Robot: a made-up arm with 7 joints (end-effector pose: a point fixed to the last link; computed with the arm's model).
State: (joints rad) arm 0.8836 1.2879 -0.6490 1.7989 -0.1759 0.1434 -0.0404
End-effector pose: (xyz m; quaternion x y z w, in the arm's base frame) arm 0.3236 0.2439 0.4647 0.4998 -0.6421 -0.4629 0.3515
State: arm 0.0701 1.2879 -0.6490 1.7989 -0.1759 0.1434 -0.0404
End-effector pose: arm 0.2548 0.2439 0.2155 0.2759 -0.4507 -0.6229 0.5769
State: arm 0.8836 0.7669 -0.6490 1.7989 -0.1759 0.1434 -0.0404
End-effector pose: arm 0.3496 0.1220 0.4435 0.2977 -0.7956 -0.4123 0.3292
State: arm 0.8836 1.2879 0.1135 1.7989 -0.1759 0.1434 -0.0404
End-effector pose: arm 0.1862 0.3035 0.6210 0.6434 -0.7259 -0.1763 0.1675
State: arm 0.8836 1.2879 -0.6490 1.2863 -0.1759 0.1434 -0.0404
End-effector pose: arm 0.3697 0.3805 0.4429 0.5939 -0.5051 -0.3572 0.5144
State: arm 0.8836 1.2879 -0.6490 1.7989 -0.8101 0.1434 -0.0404
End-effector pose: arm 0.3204 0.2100 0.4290 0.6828 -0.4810 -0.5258 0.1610
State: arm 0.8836 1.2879 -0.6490 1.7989 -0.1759 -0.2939 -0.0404
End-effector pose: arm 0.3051 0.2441 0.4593 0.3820 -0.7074 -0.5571 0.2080
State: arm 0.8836 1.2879 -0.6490 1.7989 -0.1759 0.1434 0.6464
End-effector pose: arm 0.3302 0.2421 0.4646 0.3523 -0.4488 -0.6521 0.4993
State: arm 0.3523 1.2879 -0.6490 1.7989 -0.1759 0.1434 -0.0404
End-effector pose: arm 0.3017 0.2439 0.2946 0.3608 -0.5273 -0.5779 0.5078
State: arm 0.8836 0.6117 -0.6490 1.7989 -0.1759 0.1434 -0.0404
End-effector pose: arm 0.3475 0.0840 0.4451 0.2329 -0.8313 -0.3917 0.3181
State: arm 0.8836 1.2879 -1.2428 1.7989 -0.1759 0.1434 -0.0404
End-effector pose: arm 0.3286 0.2119 0.2976 0.3369 -0.5120 -0.6418 0.4610
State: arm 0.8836 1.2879 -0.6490 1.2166 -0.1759 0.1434 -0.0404
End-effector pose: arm 0.3704 0.4001 0.4385 0.6038 -0.4836 -0.3409 0.5341
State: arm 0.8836 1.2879 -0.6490 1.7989 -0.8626 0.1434 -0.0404
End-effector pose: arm 0.3208 0.2082 0.4253 0.6951 -0.4653 -0.5287 0.1442
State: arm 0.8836 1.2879 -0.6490 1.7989 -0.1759 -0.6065 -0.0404
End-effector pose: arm 0.2929 0.2493 0.4554 0.2862 -0.7335 -0.6084 0.0990
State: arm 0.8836 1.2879 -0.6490 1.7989 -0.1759 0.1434 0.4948
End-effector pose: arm 0.3287 0.2425 0.4651 0.3891 -0.4969 -0.6162 0.4712
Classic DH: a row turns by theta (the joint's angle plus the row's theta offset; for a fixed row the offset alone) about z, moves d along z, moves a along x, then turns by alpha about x. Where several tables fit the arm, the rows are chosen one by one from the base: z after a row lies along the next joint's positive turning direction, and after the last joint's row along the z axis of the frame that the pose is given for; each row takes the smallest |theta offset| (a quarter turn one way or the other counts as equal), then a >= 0, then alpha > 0; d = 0 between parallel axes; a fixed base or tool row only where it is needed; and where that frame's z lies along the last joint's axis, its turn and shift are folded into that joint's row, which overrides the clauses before.
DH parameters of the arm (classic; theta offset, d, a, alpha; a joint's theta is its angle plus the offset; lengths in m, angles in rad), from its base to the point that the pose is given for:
base (fixed): 0 0.42 0 1.5708
joint 1: -1.5708 -0.12 0.01 -1.5708
joint 2: -1.5708 -0.01 0.02 1.5708
joint 3: 1.5708 -0.28 0.02 1.5708
joint 4: 0 0.03 -0.01 -1.5708
joint 5: 0 -0.26 0 -1.5708
joint 6: 1.5708 0.06 0.02 -1.5708
joint 7: -1.5708 -0.04 0.01 1.5708
tool (fixed): -1.5708 0 0 0

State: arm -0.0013 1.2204 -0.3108 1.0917 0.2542 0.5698 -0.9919
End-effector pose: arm 0.2673 0.4861 0.2046 0.7990 -0.2291 -0.0912 0.5484
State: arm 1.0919 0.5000 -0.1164 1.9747 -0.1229 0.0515 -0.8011
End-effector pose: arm 0.2393 0.1698 0.5775 -0.2670 0.9349 -0.2302 0.0420
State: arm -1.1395 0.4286 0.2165 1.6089 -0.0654 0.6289 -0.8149
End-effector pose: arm -0.0642 0.2979 0.0734 0.5765 -0.0108 -0.1690 0.7993
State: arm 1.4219 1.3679 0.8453 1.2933 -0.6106 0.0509 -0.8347
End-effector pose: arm -0.1029 0.4526 0.6254 -0.6884 0.3401 -0.5754 0.2818
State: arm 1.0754 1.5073 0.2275 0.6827 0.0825 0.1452 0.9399
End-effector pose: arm 0.0706 0.6185 0.6050 0.3426 -0.6627 -0.0282 0.6654
